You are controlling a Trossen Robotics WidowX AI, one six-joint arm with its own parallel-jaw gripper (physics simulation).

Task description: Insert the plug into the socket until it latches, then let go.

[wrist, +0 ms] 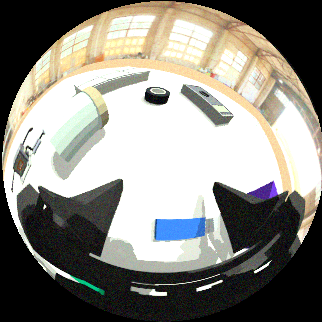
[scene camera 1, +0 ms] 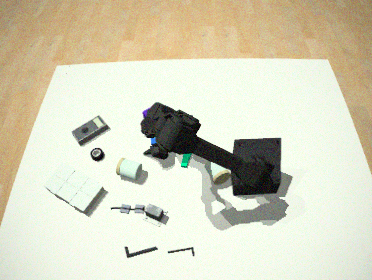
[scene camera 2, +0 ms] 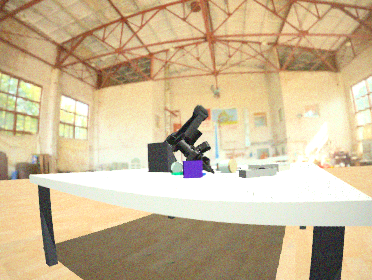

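A blue block with a short grey end, which looks like the plug, lies flat on the table. My gripper is open and empty, fingers wide apart. In the wrist view the blue block lies between the spread fingers, its grey end toward the right finger, touching neither. A purple block stands beyond the right finger, partly hidden by it. I cannot tell for sure which object is the socket; no opening shows on the visible purple faces.
A green piece lies under the arm. A pale cylinder, black ring, grey meter-like box, tiled block, grey wired device and hex keys lie around. Another cylinder lies near the base.
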